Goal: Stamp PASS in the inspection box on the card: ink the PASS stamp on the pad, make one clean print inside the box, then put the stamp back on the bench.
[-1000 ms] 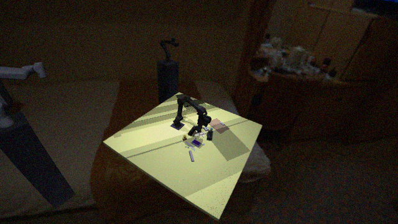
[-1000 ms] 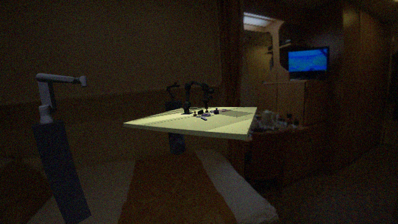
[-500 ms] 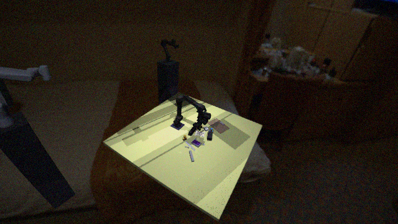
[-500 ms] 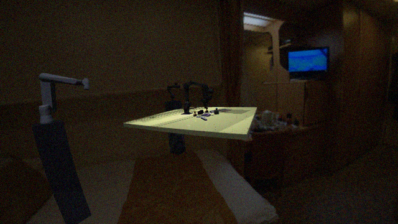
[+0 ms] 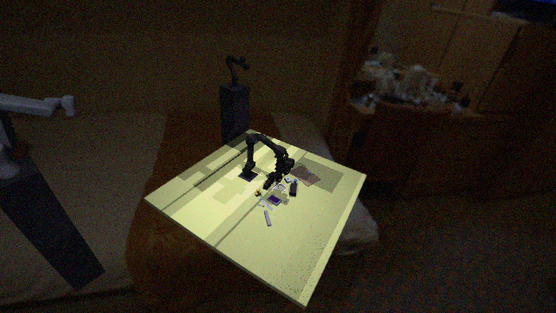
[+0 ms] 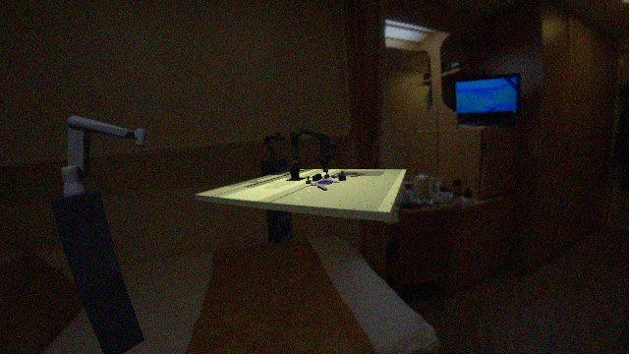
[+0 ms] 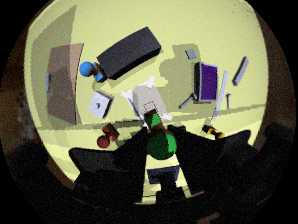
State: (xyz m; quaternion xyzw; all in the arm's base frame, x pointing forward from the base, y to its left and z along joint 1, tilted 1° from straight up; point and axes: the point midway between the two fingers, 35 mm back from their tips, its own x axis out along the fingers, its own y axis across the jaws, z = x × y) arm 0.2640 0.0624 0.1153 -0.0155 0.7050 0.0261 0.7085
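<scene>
My gripper tip is now 1 cm short of the white card, 1 cm to the right of it and 9 cm above it. Also, from my gripper tip: red-topped stamp (5 cm behind, 10 cm to the left, 6 cm below); then long black block (7 cm behind, 2 cm to the right, 7 cm below); then green-topped stamp (right at my gripper tip).
</scene>
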